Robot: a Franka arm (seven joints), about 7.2 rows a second.
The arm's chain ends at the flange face. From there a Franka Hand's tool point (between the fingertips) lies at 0.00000 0.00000 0.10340 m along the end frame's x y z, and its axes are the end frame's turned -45 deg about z.
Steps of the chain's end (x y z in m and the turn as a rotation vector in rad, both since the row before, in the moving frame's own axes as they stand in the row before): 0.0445 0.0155 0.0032 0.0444 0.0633 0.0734; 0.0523 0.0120 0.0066 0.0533 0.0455 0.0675; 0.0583 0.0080 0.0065 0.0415 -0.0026 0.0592; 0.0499 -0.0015 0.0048 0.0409 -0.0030 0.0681; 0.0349 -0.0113 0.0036 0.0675 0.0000 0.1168; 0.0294 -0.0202 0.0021 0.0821 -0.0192 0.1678; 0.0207 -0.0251 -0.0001 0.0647 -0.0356 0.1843; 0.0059 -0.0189 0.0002 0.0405 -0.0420 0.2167
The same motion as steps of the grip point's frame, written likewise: 0.0283 0.0441 0.0029 -0.0134 0.0762 0.0734; 0.0357 0.0451 0.0063 0.0055 0.0699 0.0675; 0.0385 0.0437 0.0064 0.0312 0.0275 0.0592; 0.0392 0.0311 0.0047 0.0310 0.0268 0.0681; 0.0379 0.0121 0.0034 0.0477 0.0477 0.1168; 0.0403 -0.0005 0.0017 0.0716 0.0445 0.1678; 0.0352 -0.0102 -0.0004 0.0709 0.0206 0.1843; 0.0181 -0.0152 0.0000 0.0583 -0.0011 0.2167
